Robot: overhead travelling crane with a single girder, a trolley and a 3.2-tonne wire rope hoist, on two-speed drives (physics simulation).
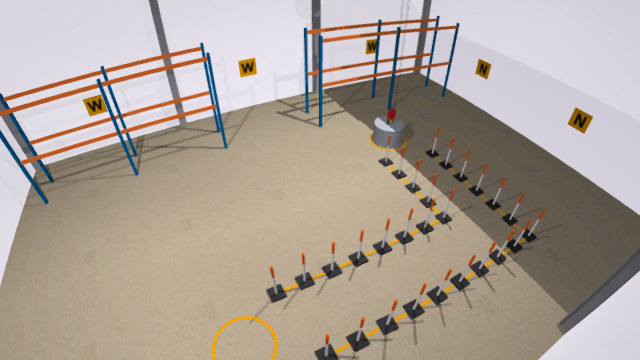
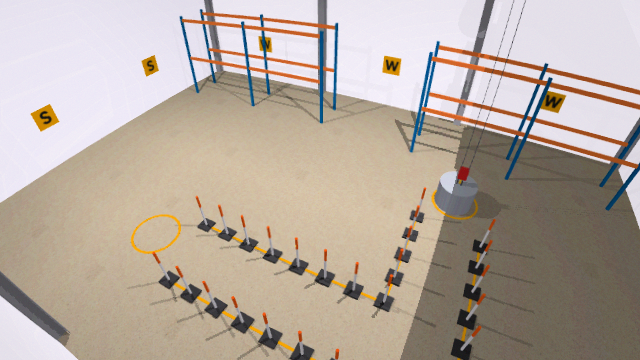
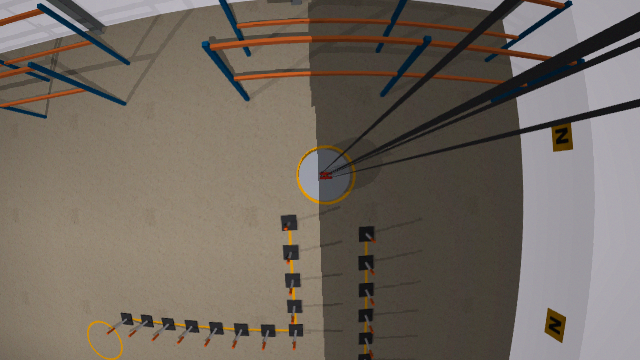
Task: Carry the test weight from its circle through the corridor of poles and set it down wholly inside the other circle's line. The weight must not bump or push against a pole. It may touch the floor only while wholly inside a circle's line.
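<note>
The test weight (image 1: pixel 389 134) (image 2: pixel 456 196) (image 3: pixel 307 172), a grey cylinder, is upright within its yellow start circle (image 1: pixel 371 139) (image 2: pixel 455 218) (image 3: pixel 326 203) as seen from above. Its base is at or very close to the floor; I cannot tell whether it touches. My red hook block (image 1: pixel 391 118) (image 2: pixel 462 176) (image 3: pixel 326 176) is over the middle of its top, and the hook is on the weight, with ropes running up. The other circle (image 1: pixel 245 317) (image 2: pixel 132 238) (image 3: pixel 88 338) lies beyond the far end of the L-shaped corridor.
The nearest poles are the first of the left row (image 1: pixel 388 150) (image 3: pixel 289 222) and of the right row (image 1: pixel 435 142) (image 3: pixel 366 234), both near the weight. A blue and orange rack (image 1: pixel 320 80) (image 2: pixel 529 128) (image 3: pixel 350 39) stands behind the weight, another rack (image 1: pixel 117 125) (image 2: pixel 321 75) along the west wall.
</note>
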